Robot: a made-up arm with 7 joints.
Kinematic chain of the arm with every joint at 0, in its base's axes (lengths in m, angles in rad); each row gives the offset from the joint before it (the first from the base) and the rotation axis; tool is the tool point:
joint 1: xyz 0 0.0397 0 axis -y
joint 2: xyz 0 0.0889 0 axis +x
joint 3: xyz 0 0 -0.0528 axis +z
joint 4: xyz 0 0 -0.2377 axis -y
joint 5: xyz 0 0 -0.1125 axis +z
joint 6: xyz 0 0 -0.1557 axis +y
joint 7: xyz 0 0 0 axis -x
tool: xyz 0 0 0
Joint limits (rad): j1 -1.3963..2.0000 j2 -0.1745..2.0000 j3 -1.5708..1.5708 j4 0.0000..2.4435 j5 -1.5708..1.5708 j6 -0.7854..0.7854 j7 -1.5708..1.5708
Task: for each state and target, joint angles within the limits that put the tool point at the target. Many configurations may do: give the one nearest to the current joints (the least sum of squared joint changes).
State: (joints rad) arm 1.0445 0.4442 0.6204 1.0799 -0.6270 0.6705 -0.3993
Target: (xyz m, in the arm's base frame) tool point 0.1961 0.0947 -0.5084
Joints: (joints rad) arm 0.1948 -0.1745 0.5668 0.4282 -0.6270 0.6705 -0.3993
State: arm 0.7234 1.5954 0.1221 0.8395 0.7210 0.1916 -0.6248
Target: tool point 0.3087 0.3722 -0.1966
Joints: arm 0.2683 0.9728 -0.3411 1.3313 0.7210 0.1916 -0.6248
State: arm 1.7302 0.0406 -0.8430 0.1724 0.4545 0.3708 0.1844
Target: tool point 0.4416 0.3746 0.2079
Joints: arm 1.8466 0.6096 -0.7478 0.4177 0.4545 0.3708 0.1844
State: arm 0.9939 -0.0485 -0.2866 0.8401 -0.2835 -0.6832 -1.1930
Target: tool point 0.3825 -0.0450 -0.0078
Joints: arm 0.8795 -0.1745 -0.4637 1.4409 -0.2835 -0.6832 -1.1930
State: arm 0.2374 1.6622 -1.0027 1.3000 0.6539 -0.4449 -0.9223
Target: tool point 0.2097 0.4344 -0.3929
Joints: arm 0.3441 0.8235 -1.0587 0.5160 0.6539 -0.4449 -0.9223
